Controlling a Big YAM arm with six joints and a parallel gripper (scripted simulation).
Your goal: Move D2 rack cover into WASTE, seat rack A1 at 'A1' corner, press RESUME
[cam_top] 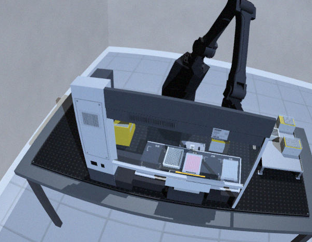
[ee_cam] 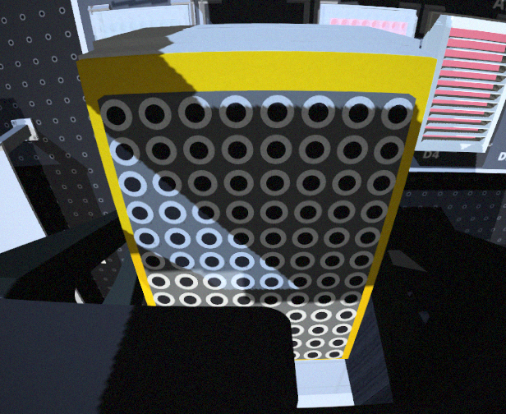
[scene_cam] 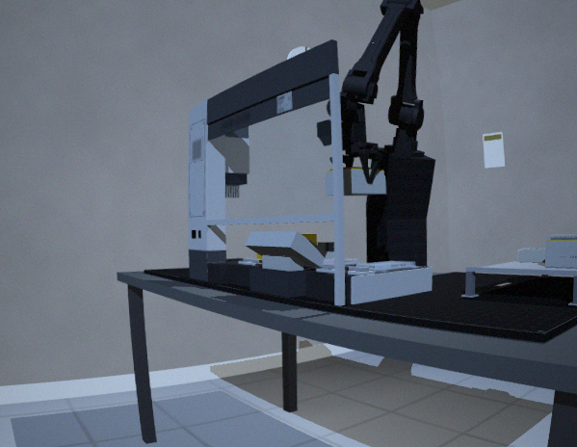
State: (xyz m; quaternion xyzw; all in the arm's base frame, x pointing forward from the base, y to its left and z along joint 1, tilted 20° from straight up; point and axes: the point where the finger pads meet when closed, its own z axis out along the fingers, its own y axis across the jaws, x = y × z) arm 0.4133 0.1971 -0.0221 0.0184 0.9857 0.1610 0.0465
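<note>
Now: hand 210 mm above the pink plate and 100 mm to the left of it. Also, from my hand: tip rack (10 mm to the left, 10 mm ahead, 10 mm above); then reservoir W06 (200 mm to the right, 200 mm below); then clear plate (210 mm below, 100 mm to the left, 10 mm ahead).
</note>
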